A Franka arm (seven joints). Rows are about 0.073 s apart.
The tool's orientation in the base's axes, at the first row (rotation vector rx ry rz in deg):
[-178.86 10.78 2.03]
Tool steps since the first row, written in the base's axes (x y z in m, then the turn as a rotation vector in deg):
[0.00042 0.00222 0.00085 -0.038 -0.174 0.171]
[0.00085 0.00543 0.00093 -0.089 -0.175 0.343]
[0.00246 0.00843 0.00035 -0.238 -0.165 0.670]
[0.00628 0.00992 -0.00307 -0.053 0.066 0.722]
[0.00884 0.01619 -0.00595 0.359 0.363 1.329]
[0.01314 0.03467 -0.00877 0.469 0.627 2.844]
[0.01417 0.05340 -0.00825 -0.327 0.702 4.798]
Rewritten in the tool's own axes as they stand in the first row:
[0.00013 -0.00226 -0.00082 -0.021 0.175 -0.173]
[0.00017 -0.00550 -0.00086 -0.075 0.180 -0.344]
[0.00142 -0.00867 -0.00027 -0.232 0.184 -0.667]
[0.00512 -0.01056 0.00308 -0.077 -0.068 -0.720]
[0.00697 -0.01706 0.00600 0.282 -0.420 -1.331]
[0.00909 -0.03588 0.00901 0.324 -0.715 -2.844]
[0.00785 -0.05461 0.00876 -0.521 -0.718 -4.778]

